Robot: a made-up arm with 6 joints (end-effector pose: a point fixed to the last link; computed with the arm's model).
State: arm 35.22 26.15 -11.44 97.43 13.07 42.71
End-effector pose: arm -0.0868 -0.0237 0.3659 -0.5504 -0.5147 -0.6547 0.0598
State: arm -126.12 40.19 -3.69 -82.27 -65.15 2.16
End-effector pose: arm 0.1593 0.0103 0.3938 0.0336 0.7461 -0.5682 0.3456
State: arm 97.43 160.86 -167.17 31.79 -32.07 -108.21
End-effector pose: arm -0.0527 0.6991 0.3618 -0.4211 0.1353 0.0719 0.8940
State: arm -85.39 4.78 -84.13 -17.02 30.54 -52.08
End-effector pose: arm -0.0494 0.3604 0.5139 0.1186 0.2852 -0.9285 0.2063
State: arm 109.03 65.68 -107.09 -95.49 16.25 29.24
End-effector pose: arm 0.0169 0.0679 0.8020 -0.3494 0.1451 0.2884 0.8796
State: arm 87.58 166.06 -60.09 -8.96 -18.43 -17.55
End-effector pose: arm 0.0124 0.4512 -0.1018 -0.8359 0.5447 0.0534 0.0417
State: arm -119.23 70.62 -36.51 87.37 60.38 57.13
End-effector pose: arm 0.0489 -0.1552 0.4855 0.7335 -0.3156 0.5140 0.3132
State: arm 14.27 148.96 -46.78 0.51 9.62 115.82
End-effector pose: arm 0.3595 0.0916 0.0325 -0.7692 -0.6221 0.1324 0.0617
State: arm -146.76 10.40 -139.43 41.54 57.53 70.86
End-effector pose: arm 0.4943 0.2327 0.5036 0.1926 0.2246 -0.3942 0.8701
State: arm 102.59 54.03 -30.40 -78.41 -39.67 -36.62
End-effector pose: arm -0.0934 0.0272 0.4893 -0.6231 -0.4171 0.2029 0.6298
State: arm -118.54 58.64 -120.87 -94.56 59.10 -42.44
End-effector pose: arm -0.0481 0.1558 0.7810 -0.4543 -0.2089 0.6208 0.6038
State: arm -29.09 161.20 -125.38 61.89 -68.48 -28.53
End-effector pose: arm 0.5252 -0.4203 0.1868 0.5144 0.3758 -0.4075 0.6544
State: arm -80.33 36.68 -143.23 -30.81 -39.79 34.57
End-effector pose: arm -0.0405 0.5040 0.6757 -0.4372 -0.2291 -0.5641 0.6620
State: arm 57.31 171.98 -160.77 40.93 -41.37 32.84
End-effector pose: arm 0.4403 0.5767 0.1995 0.2271 0.4907 0.6781 0.4977
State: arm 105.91 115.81 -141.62 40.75 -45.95 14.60
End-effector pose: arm -0.0549 0.4258 0.7285 0.1159 0.2733 0.9135 0.2783
